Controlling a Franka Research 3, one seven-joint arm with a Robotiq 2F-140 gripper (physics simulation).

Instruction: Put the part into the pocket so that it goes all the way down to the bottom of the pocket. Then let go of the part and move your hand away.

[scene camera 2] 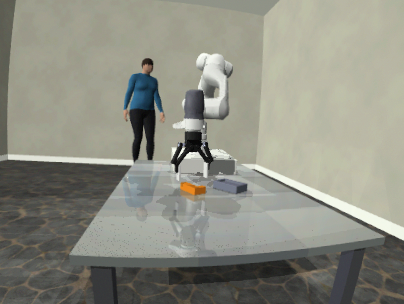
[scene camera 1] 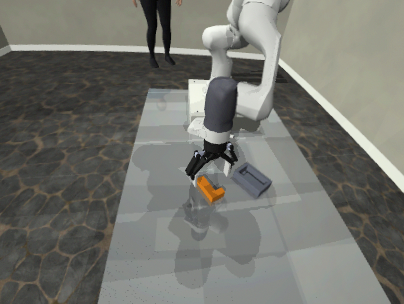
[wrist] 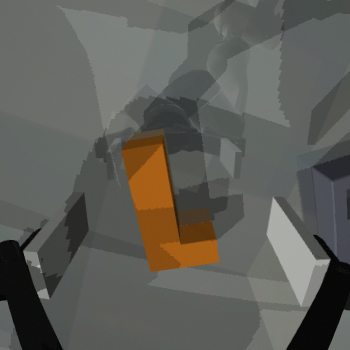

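The orange L-shaped part [scene camera 1: 207, 191] [scene camera 2: 192, 188] [wrist: 150, 200] lies flat on the table. In the wrist view its long arm points up the picture and its short foot points right. The grey-blue block with the pocket [scene camera 1: 250, 186] [scene camera 2: 230, 186] [wrist: 327, 210] stands apart from it, to its right; the pocket shows empty in scene camera 1, and the wrist view cuts the block off at the right edge. My gripper [scene camera 1: 211, 175] [scene camera 2: 192, 176] [wrist: 177, 214] is open and empty, pointing down low over the table, its pads left and right of the part in the wrist view, touching neither side.
The glossy grey table [scene camera 1: 150, 280] [scene camera 2: 150, 245] mirrors the arm and carries shadows. The robot's white base [scene camera 1: 197, 95] [scene camera 2: 225, 166] stands at the far end. A person [scene camera 1: 159, 30] [scene camera 2: 144, 95] stands on the floor beyond the table, to the left of the arm.
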